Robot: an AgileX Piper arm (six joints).
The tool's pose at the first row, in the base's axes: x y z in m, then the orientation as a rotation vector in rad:
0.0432, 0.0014, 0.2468, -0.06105, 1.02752, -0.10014
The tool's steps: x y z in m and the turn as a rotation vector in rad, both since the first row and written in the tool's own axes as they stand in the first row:
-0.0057, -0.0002, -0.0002, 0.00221, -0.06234, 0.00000
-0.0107, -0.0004, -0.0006, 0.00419, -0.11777, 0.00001
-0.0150, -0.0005, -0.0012, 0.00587, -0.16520, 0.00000
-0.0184, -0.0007, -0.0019, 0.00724, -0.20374, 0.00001
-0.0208, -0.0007, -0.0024, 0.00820, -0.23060, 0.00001
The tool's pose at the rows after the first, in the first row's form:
0.0401, 0.0018, 0.2516, -0.06181, 0.96513, -0.09880
0.0372, 0.0022, 0.2556, -0.06242, 0.90966, -0.09757
0.0345, 0.0026, 0.2590, -0.06293, 0.86219, -0.09649
0.0321, 0.0028, 0.2615, -0.06332, 0.82362, -0.09558
0.0304, 0.0030, 0.2633, -0.06358, 0.79674, -0.09494

